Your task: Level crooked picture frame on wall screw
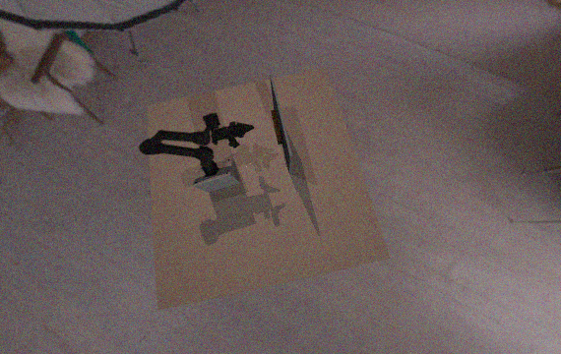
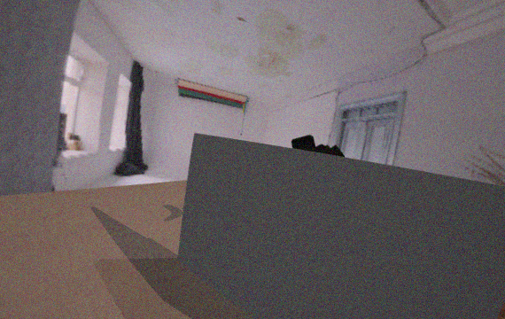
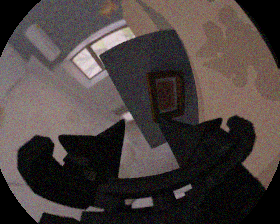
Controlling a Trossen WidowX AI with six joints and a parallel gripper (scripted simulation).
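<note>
The picture frame is 13 cm ahead of my gripper tip, 3 cm to the left of it and 11 cm below it. The rest, counted from my gripper tip: wall panel: 14 cm ahead, 3 cm to the left, 11 cm below.
</note>
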